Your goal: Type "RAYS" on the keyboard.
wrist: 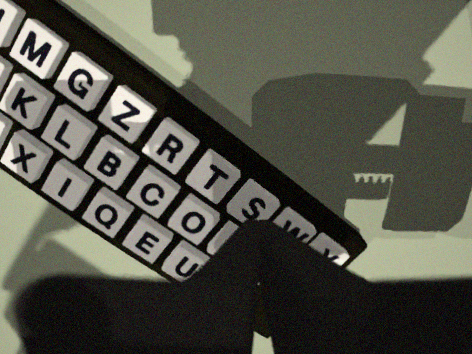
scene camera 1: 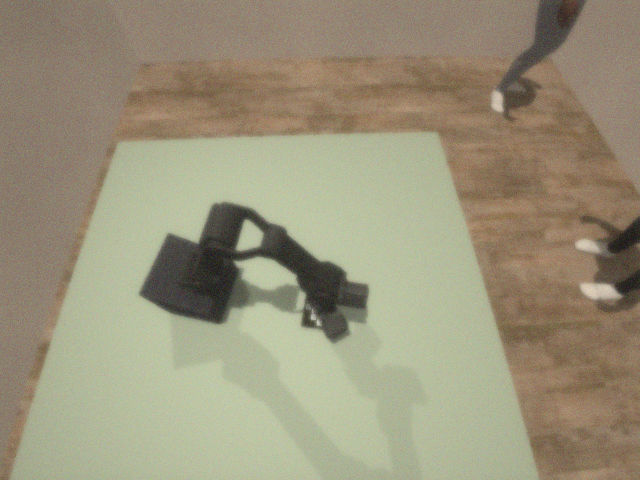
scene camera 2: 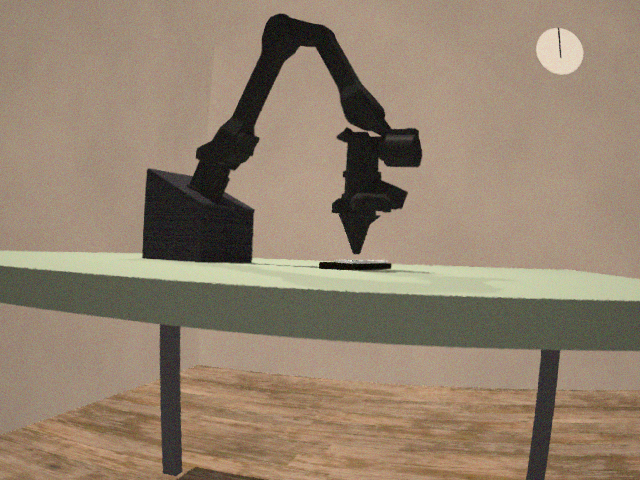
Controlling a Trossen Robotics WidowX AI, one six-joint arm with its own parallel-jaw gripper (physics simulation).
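Places are measured from the arm's base along level axes (x right, y ahead, z up), in centimetres.
Pixels of known places: gripper, fingertip midpoint: (wrist: 256,232) (scene camera 1: 320,309) (scene camera 2: 356,254); arm's base at its link origin: (scene camera 1: 192,277) (scene camera 2: 204,191).
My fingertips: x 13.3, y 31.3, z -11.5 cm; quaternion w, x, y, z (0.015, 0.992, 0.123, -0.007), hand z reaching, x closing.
Observation:
Ahead of a thing's pixels: the offset from my fingertips to its middle.
The black keyboard @[dz -1.9, dx -5.2, dy +0.4 cm] (scene camera 1: 312,317) (scene camera 2: 355,266) (wrist: 225,146) with pale grey keys lies on the table, slanting across the wrist view. The R key @[dz -1.3, dx -3.6, dy +1.8 cm] (wrist: 171,146) and S key @[dz -1.3, dx -0.2, dy +0.4 cm] (wrist: 256,205) show there. The Y key @[dz -1.3, dx +3.3, dy -1.0 cm] (wrist: 332,256), at the end of the row, is partly covered by a finger. The A key does not show in the wrist view. My gripper (scene camera 2: 356,251) (wrist: 256,232) is shut and empty, pointing down. Its tips are a little above the keyboard in scene camera 2, and appear just below the S key in the wrist view. The arm hides part of the keyboard in scene camera 1.
The arm's dark base (scene camera 1: 178,279) (scene camera 2: 199,232) stands on the pale green table (scene camera 1: 170,170) (scene camera 2: 439,320), left of the keyboard. The T key @[dz -1.3, dx -1.9, dy +1.1 cm] (wrist: 214,175) lies between R and S, and the W key @[dz -1.3, dx +1.6, dy -0.3 cm] (wrist: 296,229) between S and Y. Legs of people show beyond the table in scene camera 1.

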